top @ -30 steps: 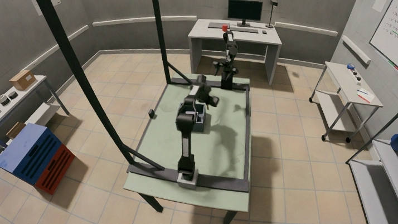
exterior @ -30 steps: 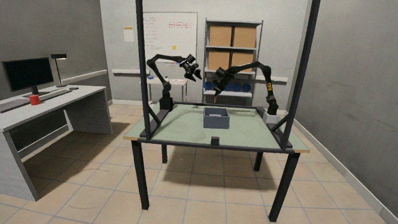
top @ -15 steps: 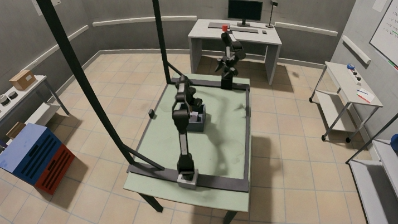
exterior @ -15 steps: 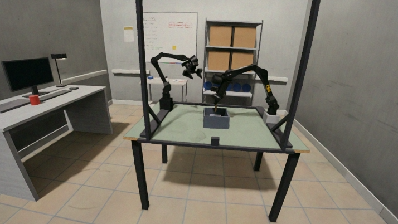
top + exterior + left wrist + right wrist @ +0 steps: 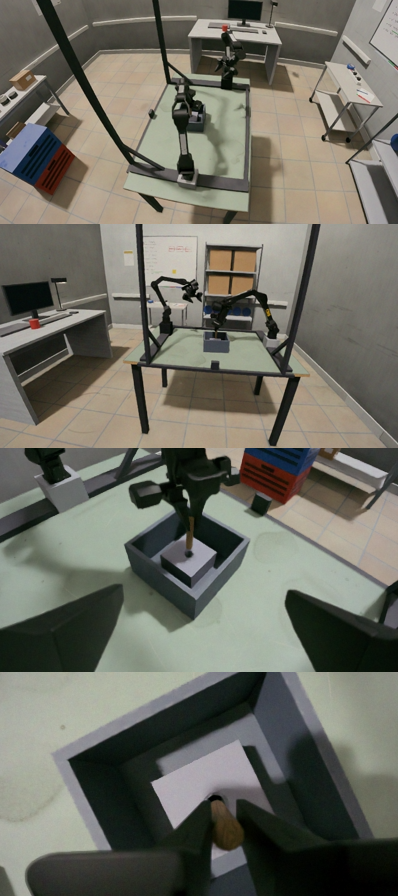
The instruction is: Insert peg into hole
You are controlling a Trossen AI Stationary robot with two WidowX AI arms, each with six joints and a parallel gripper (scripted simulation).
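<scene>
My right gripper is now 5 cm above the wooden peg. From my right hand the other things lie so: dark frame rail: 41 cm ahead, 16 cm below, 7 cm to the left; plate: 13 cm below; box: 15 cm below.
</scene>
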